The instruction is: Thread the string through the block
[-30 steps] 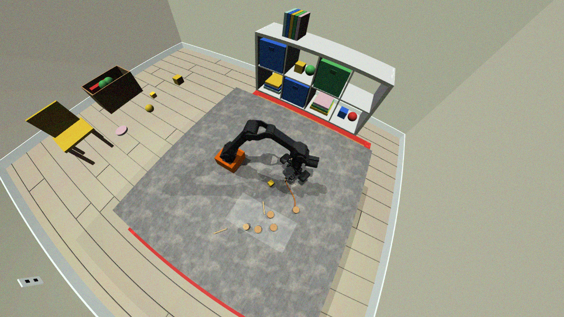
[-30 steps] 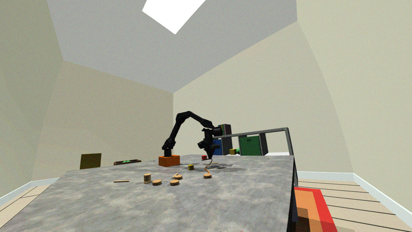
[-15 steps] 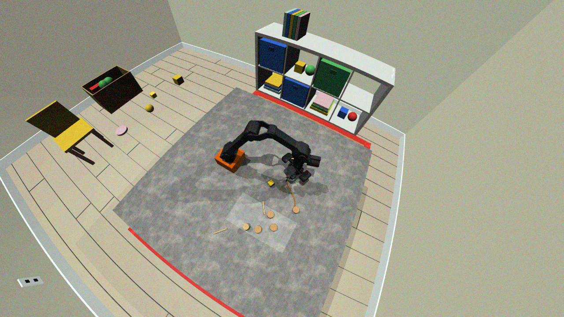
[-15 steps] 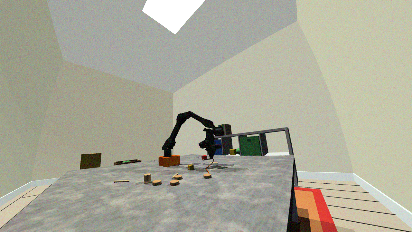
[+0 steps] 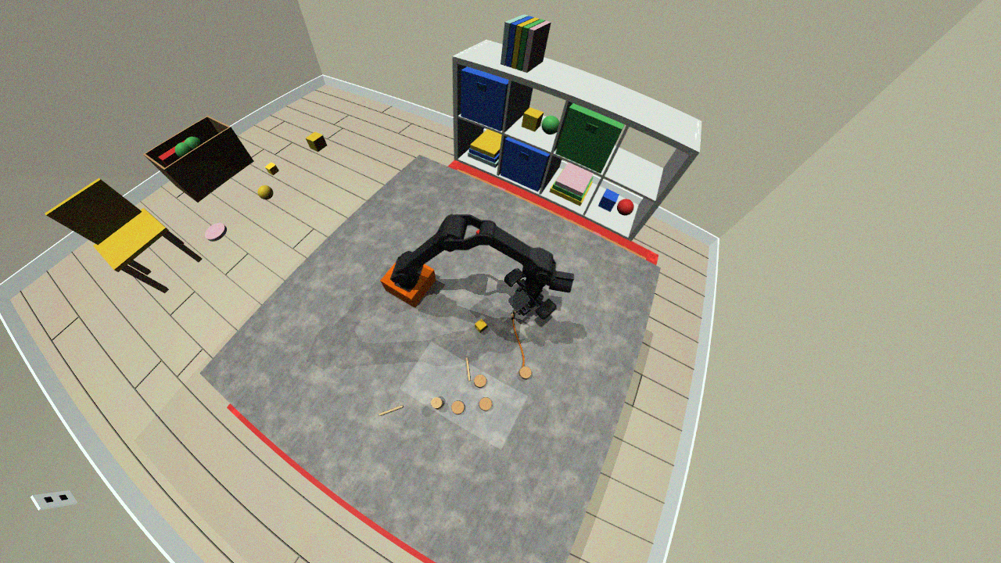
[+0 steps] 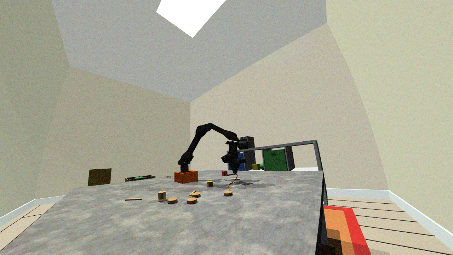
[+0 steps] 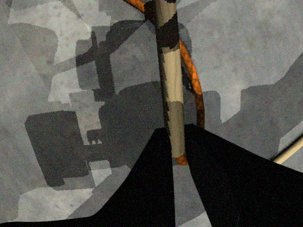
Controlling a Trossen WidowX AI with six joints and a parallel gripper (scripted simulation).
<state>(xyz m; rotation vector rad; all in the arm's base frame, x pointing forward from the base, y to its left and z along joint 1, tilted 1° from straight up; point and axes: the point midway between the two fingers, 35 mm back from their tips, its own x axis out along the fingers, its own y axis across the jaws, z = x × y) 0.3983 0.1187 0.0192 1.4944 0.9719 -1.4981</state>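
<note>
My gripper tip is now 130 mm to the left of the yellow wooden block, 110 mm past it and 40 mm above it. The rest, counted from my gripper tip: round wooden button 210 mm to the right, 90 mm ahead, 50 mm below; thin wooden stick 10 mm to the right, 10 mm behind; red cube 270 mm behind, 230 mm to the left, 40 mm below.
</note>
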